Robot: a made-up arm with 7 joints.
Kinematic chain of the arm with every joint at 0, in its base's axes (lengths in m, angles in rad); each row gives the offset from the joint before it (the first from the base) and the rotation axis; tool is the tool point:
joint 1: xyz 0 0 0.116 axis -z
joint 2: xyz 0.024 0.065 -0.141 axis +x
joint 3: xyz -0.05 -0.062 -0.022 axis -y
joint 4: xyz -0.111 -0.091 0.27 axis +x
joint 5: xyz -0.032 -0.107 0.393 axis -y
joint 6: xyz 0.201 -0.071 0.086 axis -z
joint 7: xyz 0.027 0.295 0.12 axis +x
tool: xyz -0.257 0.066 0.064
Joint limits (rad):
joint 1: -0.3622..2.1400
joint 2: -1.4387..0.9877
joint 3: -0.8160..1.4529
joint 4: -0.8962..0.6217
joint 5: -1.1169..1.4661
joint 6: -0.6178..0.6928
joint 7: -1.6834..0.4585
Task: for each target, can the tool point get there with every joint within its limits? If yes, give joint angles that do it. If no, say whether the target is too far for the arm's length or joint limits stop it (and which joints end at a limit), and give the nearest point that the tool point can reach.
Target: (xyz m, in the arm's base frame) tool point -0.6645 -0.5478 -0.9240
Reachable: no: joint limits stop it (at a limit: joint 1, joint 3, joint 4, joint 6, joint 7) | nearest point -0.7040 -0.4412 -0.6249 | short by 0.320 m
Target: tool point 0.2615 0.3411 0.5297
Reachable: yes | joints 1.4065 0.2484 0.6431 -0.7135 -0.7372 0.2193 0.1879
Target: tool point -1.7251 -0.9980 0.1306
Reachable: no: too far | nearest point -0.9730 -0.5629 0.0697 | short by 0.871 m
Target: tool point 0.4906 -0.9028 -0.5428
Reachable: no: joint limits stop it (at a limit: joint 1, joint 2, joint 3, joint 6) | nearest point 0.4253 -0.7649 -0.3978 | short by 0.210 m
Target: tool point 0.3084 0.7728 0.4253
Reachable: yes | joints 1.4345 -0.9212 0.7056 0.2841 -0.2847 -0.1203 -1.0102
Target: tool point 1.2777 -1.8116 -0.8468
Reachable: no: too far | nearest point 0.5900 -0.8146 -0.2170 | short by 1.365 m
